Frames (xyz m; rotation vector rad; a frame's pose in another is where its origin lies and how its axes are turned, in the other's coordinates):
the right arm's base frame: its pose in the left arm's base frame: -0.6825 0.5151 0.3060 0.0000 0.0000 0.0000
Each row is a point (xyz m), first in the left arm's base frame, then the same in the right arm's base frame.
Working: the left arm's base frame: its pose in the right arm's base frame: 0.6825 -0.5151 -0.3060 0.0000 0.0000 0.0000

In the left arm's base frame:
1: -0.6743 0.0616 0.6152
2: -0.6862 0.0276 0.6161
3: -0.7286 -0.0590 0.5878
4: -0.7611 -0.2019 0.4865
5: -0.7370 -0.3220 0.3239
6: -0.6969 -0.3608 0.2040
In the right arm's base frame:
1: 0.0082 -0.4535 0.3092
2: -0.0037 -0.4875 0.3101
3: -0.0461 -0.5741 0.2818
4: -0.0786 -0.7170 0.1805
5: -0.0545 -0.8371 0.0179
6: -0.0144 -0.8759 -0.1020

